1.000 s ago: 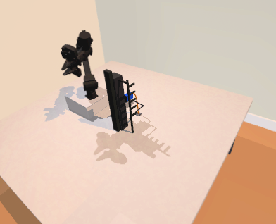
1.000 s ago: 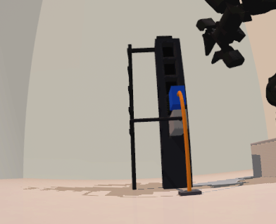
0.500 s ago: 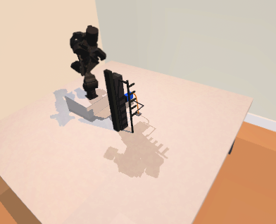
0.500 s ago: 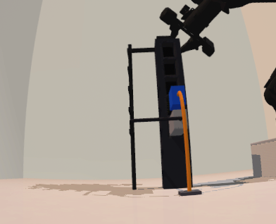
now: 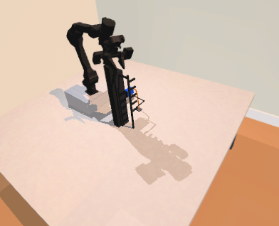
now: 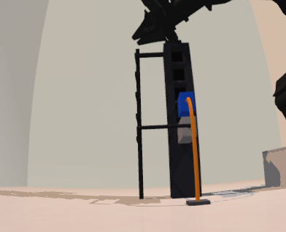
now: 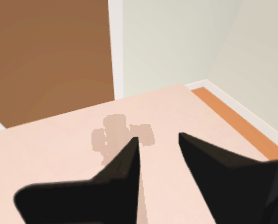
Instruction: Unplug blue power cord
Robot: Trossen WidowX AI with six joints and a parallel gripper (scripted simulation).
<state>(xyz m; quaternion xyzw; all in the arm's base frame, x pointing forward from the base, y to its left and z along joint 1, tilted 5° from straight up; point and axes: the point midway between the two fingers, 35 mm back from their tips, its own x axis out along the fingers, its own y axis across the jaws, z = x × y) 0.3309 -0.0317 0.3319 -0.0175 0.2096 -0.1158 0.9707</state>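
My gripper tip is 20 cm above the blue plug, 10 cm to the right of it and 10 cm past it. From my gripper tip the other things lie so: grey foot: 38 cm below, 18 cm to the left, 11 cm behind.
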